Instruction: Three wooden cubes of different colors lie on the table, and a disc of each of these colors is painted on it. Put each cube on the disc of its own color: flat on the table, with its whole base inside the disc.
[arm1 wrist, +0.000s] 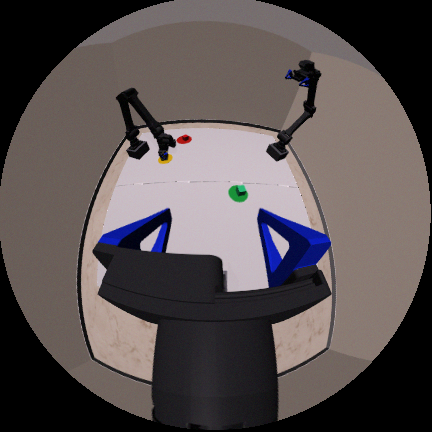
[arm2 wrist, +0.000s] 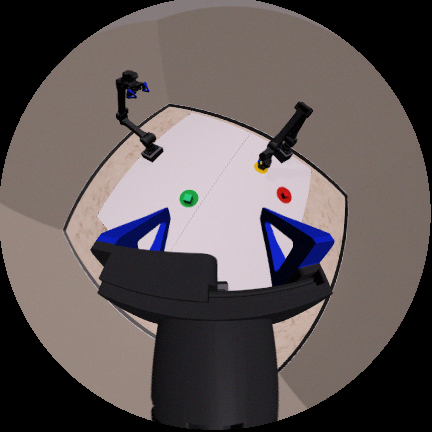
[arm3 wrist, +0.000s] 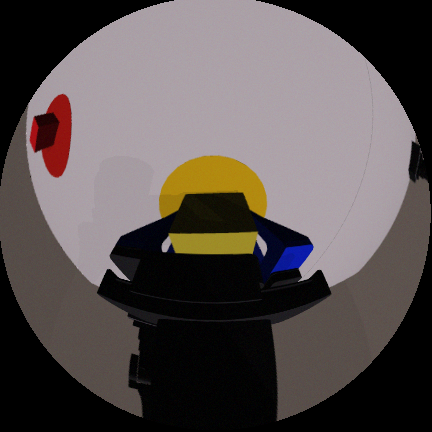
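Note:
The green cube (arm1 wrist: 241, 189) (arm2 wrist: 188, 198) sits on the green disc (arm1 wrist: 234, 197) (arm2 wrist: 195, 201). The red cube (arm1 wrist: 185, 137) (arm2 wrist: 284, 195) (arm3 wrist: 46, 131) sits on the red disc (arm1 wrist: 180, 140) (arm2 wrist: 281, 189) (arm3 wrist: 63, 135). My arm3 gripper (arm1 wrist: 164, 156) (arm2 wrist: 262, 164) (arm3 wrist: 215, 214) points down, shut on the yellow cube (arm3 wrist: 214, 243), over the yellow disc (arm1 wrist: 169, 159) (arm2 wrist: 260, 171) (arm3 wrist: 212, 172); the cube's underside is hidden, so contact with the table cannot be told. My arm1 gripper (arm1 wrist: 215, 212) and arm2 gripper (arm2 wrist: 215, 212) are open and empty, high above the table.
In the arm1 wrist view, arm2 (arm1 wrist: 312, 90) stands raised at the right and arm3 (arm1 wrist: 145, 112) bends down at the left. In the arm2 wrist view, arm1 (arm2 wrist: 121, 97) stands raised at the left. The red disc lies near arm3's yellow disc.

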